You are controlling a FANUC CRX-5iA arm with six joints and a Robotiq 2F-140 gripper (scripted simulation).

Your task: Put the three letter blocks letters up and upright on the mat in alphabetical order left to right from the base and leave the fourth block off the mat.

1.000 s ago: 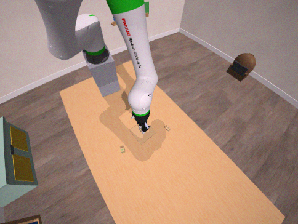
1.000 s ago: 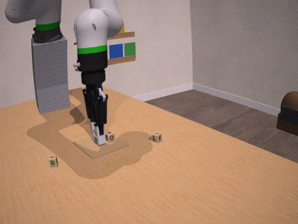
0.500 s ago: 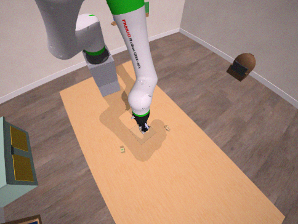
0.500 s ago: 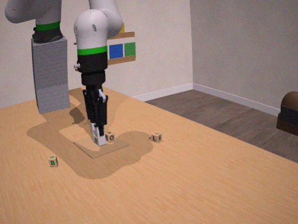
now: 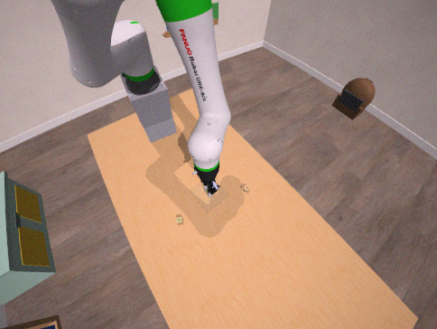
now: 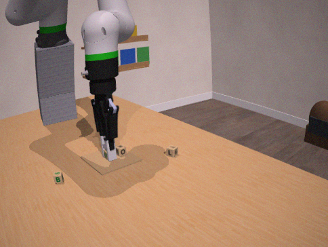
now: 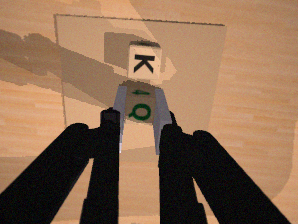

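Now: hand 40 mm above the thin tan mat.
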